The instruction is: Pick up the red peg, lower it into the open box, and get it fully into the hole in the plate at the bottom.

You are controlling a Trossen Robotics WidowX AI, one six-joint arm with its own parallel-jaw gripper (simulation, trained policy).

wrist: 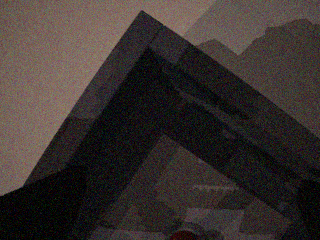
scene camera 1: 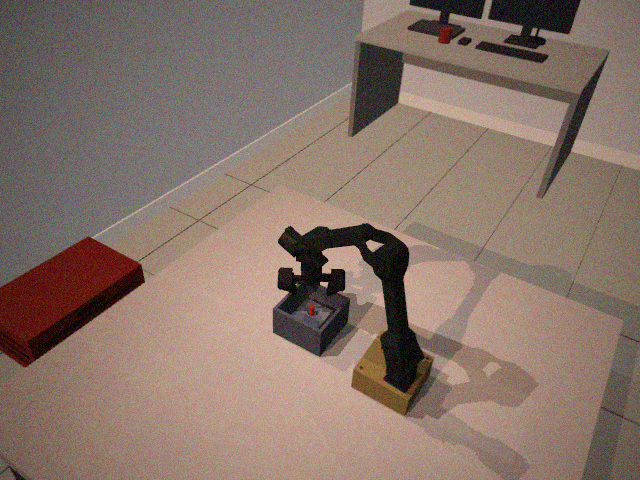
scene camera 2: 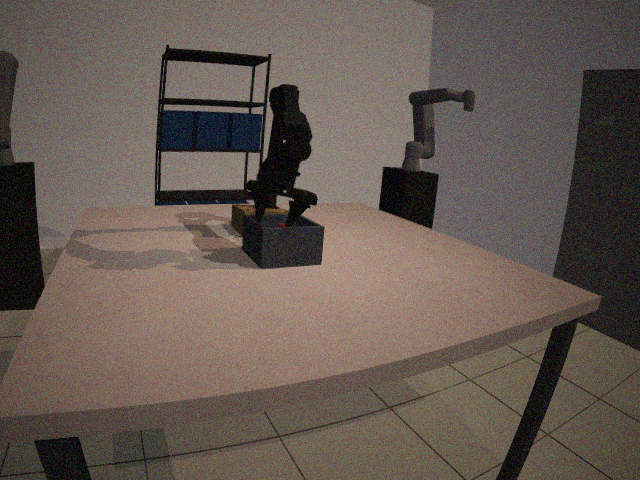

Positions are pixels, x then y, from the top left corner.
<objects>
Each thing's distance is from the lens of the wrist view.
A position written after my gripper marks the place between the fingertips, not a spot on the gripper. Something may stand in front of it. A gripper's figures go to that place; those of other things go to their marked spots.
my gripper (wrist: pixel 194 184): 0.10 m
box (wrist: pixel 153 78): 0.16 m
</objects>
